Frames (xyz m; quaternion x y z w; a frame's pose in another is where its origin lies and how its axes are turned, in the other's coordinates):
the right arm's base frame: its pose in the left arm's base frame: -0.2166 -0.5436 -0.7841 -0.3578 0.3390 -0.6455 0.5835
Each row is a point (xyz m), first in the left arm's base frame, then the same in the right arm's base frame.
Working: the left arm's base frame: its pose in the right arm's base frame: -0.5030 -0.6084 0.5780 0.3578 -0.3390 0.6455 0.5835

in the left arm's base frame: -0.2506 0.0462 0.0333
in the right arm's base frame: -0.5310 -0.7690 0.3793
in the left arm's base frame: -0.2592 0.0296 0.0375
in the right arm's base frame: -0.5136 -0.7755 0.3744
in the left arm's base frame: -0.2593 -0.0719 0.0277
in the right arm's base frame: -0.4132 -0.7581 0.3713
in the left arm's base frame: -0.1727 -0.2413 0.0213
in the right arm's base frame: -0.2504 -0.6933 0.4457
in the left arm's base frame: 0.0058 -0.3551 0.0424
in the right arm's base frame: -0.1469 -0.6100 0.6119
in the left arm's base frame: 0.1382 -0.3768 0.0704
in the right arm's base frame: -0.1318 -0.5644 0.7402
